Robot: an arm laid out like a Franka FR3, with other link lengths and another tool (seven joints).
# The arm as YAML. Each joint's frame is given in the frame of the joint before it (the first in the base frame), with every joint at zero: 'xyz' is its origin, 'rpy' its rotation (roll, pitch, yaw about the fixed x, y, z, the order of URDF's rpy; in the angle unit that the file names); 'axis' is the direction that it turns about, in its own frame. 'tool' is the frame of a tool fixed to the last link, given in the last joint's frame.
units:
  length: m
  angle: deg
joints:
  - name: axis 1
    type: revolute
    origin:
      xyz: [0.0, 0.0, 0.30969]
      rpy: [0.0, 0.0, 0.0]
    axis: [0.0, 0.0, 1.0]
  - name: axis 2
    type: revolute
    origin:
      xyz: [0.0, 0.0, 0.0]
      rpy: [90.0, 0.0, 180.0]
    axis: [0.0, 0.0, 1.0]
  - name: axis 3
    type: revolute
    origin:
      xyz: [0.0, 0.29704, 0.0]
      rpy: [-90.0, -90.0, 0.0]
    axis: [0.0, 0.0, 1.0]
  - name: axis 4
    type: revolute
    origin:
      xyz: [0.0, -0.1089, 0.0]
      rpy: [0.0, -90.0, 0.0]
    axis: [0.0, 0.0, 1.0]
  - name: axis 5
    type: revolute
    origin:
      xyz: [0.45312, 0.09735, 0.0]
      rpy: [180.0, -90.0, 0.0]
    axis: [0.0, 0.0, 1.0]
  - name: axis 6
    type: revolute
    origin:
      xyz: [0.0, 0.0, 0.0]
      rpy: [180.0, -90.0, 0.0]
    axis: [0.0, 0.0, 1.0]
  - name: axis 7
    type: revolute
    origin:
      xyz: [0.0, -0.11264, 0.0]
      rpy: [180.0, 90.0, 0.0]
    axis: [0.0, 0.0, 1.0]
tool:
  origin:
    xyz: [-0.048, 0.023, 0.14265]
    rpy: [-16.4, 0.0, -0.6]
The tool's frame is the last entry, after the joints.
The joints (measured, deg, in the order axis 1, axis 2, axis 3, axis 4, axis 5, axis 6, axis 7), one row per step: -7.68 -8.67 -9.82 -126.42 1.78 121.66 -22.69; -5.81 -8.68 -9.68 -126.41 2.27 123.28 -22.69; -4.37 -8.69 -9.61 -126.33 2.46 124.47 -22.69; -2.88 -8.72 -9.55 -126.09 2.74 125.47 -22.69; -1.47 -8.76 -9.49 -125.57 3.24 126.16 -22.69; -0.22 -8.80 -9.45 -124.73 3.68 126.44 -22.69; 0.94 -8.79 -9.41 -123.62 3.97 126.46 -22.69; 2.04 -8.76 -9.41 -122.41 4.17 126.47 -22.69; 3.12 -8.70 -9.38 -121.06 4.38 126.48 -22.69
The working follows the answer.
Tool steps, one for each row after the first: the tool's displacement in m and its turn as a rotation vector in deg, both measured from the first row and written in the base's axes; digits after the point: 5 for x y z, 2 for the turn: 0.01127 0.02129 0.00463 -0.09 -1.68 1.69; 0.01943 0.03739 0.00899 -0.28 -2.95 3.03; 0.02747 0.05421 0.01474 -0.35 -4.23 4.38; 0.03521 0.07040 0.02265 -0.19 -5.54 5.55; 0.04244 0.08467 0.03287 -0.02 -6.76 6.59; 0.04961 0.09799 0.04482 0.05 -7.91 7.63; 0.05645 0.11026 0.05771 0.06 -9.11 8.62; 0.06333 0.12282 0.07189 0.06 -10.42 9.61
Tool pose at each row, in the base's axes (x y z in m, rotation vector in deg; rounded; the steps above come from the unrounded poses): 0.62934 -0.23420 0.35968 111.76 121.48 23.89; 0.64061 -0.21291 0.36432 109.02 122.21 25.58; 0.64877 -0.19682 0.36867 106.80 122.77 26.72; 0.65681 -0.17999 0.37442 104.63 123.31 27.98; 0.66455 -0.16380 0.38233 102.73 123.66 29.49; 0.67178 -0.14953 0.39256 101.01 123.93 30.88; 0.67895 -0.13621 0.40450 99.28 124.20 32.10; 0.68579 -0.12394 0.41739 97.54 124.35 33.26; 0.69267 -0.11138 0.43157 95.72 124.41 34.49

